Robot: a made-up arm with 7 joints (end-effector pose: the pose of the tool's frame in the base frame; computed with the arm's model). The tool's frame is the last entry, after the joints.
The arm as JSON. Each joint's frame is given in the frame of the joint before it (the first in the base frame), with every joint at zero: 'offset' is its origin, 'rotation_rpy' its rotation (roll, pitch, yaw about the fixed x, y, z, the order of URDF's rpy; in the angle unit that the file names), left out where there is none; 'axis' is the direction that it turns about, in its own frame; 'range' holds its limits. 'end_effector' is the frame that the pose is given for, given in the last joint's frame.
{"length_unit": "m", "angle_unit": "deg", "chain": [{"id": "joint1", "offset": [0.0, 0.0, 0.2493], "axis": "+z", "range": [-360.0, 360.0]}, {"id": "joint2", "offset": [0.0, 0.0, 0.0], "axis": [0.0, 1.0, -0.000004], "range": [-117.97, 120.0]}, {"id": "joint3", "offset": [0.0, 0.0, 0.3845], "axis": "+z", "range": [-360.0, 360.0]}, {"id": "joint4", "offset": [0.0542, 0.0, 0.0], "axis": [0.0, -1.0, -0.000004], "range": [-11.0, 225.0]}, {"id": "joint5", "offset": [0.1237, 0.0, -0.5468], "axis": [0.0, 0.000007, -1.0], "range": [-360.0, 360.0]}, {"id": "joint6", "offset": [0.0, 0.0, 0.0], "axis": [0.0, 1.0, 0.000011], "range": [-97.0, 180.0]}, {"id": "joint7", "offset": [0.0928, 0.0, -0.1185], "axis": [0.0, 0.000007, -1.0], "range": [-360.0, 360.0]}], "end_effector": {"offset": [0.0, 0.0, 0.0], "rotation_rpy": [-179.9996, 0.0, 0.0]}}
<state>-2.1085 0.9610 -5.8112 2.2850 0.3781 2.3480 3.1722</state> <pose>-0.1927 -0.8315 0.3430 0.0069 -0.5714 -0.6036 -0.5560</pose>
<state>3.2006 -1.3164 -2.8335 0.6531 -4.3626 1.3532 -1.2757</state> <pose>0.0715 0.2666 -0.2723 0.5920 -0.6481 0.3527 0.3243</pose>
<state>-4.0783 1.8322 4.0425 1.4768 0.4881 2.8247 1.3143</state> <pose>0.1108 0.5943 0.4232 0.3783 0.5687 -0.7068 0.1844</pose>
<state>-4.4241 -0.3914 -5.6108 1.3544 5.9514 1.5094 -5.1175</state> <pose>-0.5035 0.2884 0.7065 0.1468 -0.7493 -0.5944 -0.2524</pose>
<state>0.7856 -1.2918 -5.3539 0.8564 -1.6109 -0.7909 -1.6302</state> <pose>-0.4080 0.3501 0.4836 0.4954 -0.8264 0.0981 0.2490</pose>
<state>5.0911 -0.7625 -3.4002 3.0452 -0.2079 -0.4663 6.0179</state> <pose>-0.2840 0.5415 1.0753 0.5857 0.0328 -0.2299 -0.7766</pose>
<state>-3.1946 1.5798 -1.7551 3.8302 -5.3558 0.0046 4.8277</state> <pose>-0.8106 -0.4697 0.2219 0.4576 0.7432 -0.1049 -0.4768</pose>
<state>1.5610 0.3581 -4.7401 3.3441 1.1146 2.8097 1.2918</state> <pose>0.1046 0.1797 1.0640 0.1446 -0.1165 -0.9257 0.3295</pose>
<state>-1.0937 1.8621 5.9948 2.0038 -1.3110 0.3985 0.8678</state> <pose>0.1440 -0.5867 -0.5649 0.2519 0.9054 -0.2740 -0.2043</pose>
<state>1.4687 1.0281 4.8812 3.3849 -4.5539 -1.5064 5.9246</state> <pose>-0.0718 0.6260 0.7927 0.6408 0.0486 0.2563 -0.7220</pose>
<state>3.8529 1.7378 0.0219 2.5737 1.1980 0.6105 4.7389</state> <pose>-0.7368 -0.6343 -0.2416 0.2358 0.5548 -0.7338 0.3132</pose>
